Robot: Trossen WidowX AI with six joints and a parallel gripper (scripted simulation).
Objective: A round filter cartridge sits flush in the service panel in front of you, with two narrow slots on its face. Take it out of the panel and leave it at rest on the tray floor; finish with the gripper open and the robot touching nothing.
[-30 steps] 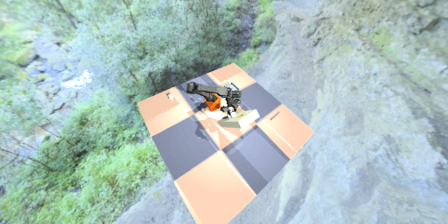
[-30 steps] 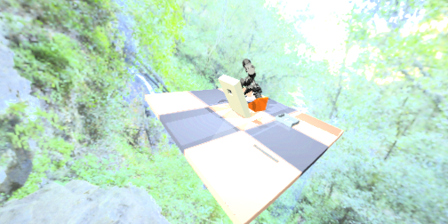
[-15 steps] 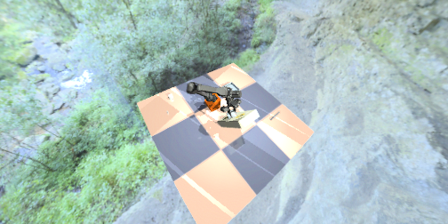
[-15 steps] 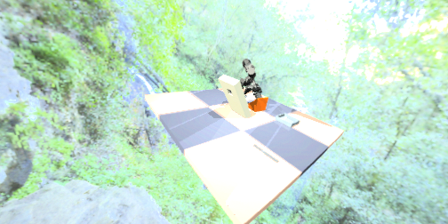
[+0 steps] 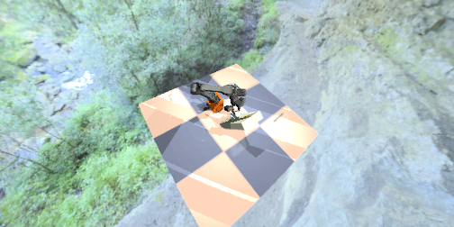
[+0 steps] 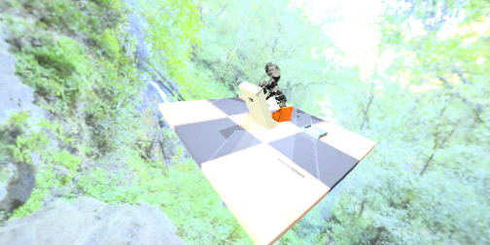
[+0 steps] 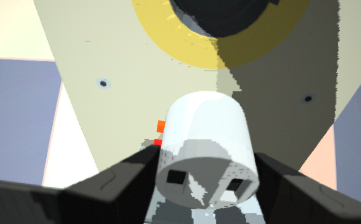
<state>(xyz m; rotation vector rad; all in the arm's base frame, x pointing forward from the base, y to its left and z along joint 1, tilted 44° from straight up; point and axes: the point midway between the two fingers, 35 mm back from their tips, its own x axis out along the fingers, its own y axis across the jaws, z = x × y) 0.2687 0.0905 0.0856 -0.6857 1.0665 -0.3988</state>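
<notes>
The tray lies 350 mm behind my gripper tip, 280 mm to the left of it and 200 mm below it. From my gripper tip the other things lie so: cream service panel: 50 mm below, 40 mm ahead; round filter cartridge: right at my gripper tip.
</notes>
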